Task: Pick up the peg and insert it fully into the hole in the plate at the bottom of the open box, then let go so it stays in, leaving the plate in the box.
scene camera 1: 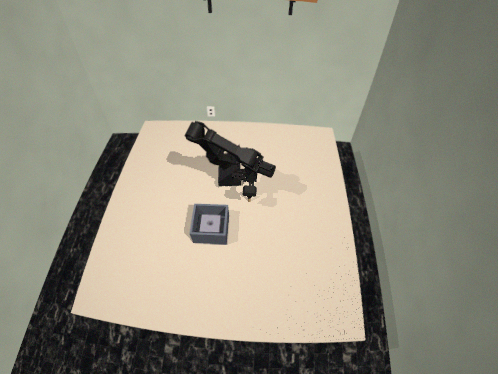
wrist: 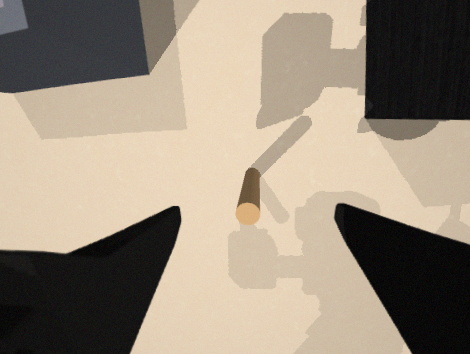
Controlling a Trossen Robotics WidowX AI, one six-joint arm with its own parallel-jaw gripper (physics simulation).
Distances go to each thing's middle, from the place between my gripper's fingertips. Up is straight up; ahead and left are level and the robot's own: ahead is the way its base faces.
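There's a tan peg point(wrist: 247, 212) that sits 40 mm below my hand and 10 mm ahead of it. There's also a blue-grey box point(scene camera 1: 220, 238), and counting from my hand that one's 30 mm below, 180 mm ahead and 170 mm to the right.
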